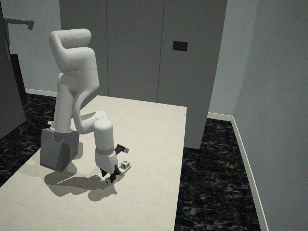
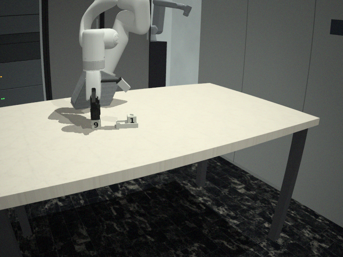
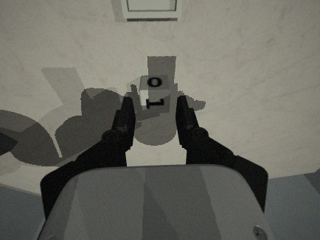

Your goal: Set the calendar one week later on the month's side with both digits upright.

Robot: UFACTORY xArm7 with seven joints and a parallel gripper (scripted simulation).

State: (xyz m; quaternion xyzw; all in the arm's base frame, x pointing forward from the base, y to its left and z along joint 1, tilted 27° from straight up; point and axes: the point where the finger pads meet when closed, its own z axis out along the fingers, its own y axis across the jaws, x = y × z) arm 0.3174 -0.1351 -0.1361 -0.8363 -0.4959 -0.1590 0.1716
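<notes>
Right now my hand is 40 mm above the digit cube. Also, from my hand: tray 100 mm to the left, 50 mm below, 50 mm ahead.
</notes>
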